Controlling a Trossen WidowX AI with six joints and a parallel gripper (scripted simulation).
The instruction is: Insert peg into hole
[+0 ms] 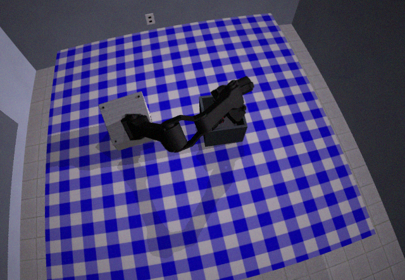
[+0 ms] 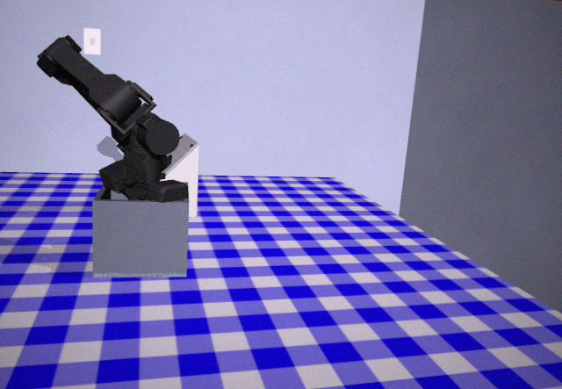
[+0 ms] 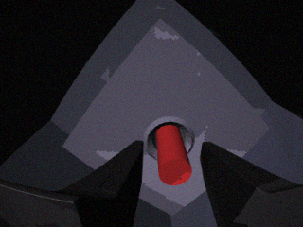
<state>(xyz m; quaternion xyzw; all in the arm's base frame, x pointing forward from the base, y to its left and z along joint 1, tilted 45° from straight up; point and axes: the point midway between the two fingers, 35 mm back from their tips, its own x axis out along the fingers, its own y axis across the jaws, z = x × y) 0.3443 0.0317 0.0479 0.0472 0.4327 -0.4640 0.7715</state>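
Right now the red peg is 50 mm below my hand. The rest, counted from my hand: grey plate 60 mm below.
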